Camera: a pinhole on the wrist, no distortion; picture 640 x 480 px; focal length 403.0 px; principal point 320.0 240.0 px. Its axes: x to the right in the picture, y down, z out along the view. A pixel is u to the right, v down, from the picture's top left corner.
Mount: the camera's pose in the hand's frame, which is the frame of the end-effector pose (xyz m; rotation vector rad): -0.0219 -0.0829 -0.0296 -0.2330 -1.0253 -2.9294
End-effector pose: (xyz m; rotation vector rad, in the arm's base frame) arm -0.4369 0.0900 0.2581 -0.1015 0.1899 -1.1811
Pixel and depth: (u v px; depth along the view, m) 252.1 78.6 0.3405
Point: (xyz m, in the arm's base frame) -0.1705 0.1118 0.3473
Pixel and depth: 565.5 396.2 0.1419
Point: -0.4749 0.1521 0.3967
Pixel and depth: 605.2 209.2 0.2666
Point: -0.3689 0.2869 0.4443
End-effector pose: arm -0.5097 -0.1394 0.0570 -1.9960 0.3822 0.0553
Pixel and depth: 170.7 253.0 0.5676
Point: -0.2844 0.0418 -0.3888
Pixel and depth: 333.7 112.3 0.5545
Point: -0.5705 -0.0426 -0.4256
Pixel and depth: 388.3 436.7 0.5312
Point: -0.4716 0.3384 -0.2258
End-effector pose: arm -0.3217 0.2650 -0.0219 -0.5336 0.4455 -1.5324
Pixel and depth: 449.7 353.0 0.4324
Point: -0.0115 0.3739 0.2418
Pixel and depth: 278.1 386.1 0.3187
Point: -0.1368 0.2160 0.1966
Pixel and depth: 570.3 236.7 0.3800
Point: -0.0173 0.4787 0.1131
